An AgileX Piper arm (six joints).
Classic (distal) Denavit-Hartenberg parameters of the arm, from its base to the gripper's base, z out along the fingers. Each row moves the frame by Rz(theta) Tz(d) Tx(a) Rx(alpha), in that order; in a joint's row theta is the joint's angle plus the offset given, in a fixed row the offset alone. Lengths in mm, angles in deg.
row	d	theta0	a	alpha
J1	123	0	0	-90
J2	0	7.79	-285.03	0
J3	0	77.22	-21.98	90
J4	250.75	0	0	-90
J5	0	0	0	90
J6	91	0	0	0
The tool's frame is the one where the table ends.
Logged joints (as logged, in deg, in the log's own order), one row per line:
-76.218 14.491 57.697 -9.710 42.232 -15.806
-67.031 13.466 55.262 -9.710 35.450 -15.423
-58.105 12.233 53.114 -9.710 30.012 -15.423
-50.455 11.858 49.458 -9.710 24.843 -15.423
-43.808 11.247 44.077 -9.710 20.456 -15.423
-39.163 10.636 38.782 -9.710 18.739 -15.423
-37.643 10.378 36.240 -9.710 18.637 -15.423
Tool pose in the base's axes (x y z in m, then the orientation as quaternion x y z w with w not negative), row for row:
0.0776 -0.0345 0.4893 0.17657 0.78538 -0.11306 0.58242
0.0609 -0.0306 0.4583 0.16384 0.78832 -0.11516 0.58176
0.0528 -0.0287 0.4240 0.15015 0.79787 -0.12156 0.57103
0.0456 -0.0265 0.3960 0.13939 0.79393 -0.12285 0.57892
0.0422 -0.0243 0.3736 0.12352 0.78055 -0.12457 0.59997
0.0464 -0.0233 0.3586 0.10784 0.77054 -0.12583 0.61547
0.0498 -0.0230 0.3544 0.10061 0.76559 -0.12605 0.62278
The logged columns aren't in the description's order. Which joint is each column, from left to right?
Columns, left to right: J3, J6, J5, J1, J2, J4.
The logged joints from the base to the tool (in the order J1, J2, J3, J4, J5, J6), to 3 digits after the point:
-9.710 42.232 -76.218 -15.806 57.697 14.491
-9.710 35.450 -67.031 -15.423 55.262 13.466
-9.710 30.012 -58.105 -15.423 53.114 12.233
-9.710 24.843 -50.455 -15.423 49.458 11.858
-9.710 20.456 -43.808 -15.423 44.077 11.247
-9.710 18.739 -39.163 -15.423 38.782 10.636
-9.710 18.637 -37.643 -15.423 36.240 10.378

